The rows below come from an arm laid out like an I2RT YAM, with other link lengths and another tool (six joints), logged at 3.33 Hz.
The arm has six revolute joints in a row. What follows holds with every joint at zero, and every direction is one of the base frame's. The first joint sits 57.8 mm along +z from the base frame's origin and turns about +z. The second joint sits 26.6 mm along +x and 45.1 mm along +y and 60.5 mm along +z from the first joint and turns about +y. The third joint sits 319.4 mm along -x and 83.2 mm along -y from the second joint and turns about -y. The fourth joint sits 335.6 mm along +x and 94.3 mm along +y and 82.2 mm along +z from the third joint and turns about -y. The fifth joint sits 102.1 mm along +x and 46.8 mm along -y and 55.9 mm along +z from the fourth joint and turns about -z. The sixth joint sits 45.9 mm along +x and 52.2 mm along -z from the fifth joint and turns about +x. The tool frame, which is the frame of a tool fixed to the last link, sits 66 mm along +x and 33 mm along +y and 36 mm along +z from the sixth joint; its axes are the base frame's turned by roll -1.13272, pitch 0.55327 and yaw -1.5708 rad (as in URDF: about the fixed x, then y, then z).
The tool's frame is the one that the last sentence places.
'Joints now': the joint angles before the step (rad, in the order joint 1, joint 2, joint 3, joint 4, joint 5, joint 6). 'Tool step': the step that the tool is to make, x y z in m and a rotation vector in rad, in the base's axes. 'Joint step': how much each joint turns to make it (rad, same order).
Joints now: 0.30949 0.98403 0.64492 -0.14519 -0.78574 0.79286
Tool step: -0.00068 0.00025 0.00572 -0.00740 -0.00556 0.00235
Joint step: 0.00062 -0.00284 0.01784 -0.02617 0.00256 -0.01206
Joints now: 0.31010 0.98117 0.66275 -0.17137 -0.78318 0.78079
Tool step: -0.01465 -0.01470 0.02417 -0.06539 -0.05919 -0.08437
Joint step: -0.00628 -0.09923 0.03085 -0.12415 0.10656 -0.04609
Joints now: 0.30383 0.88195 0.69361 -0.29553 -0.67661 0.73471
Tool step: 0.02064 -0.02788 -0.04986 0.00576 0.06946 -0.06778
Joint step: -0.09648 0.04322 -0.09602 0.07852 -0.03633 0.00786
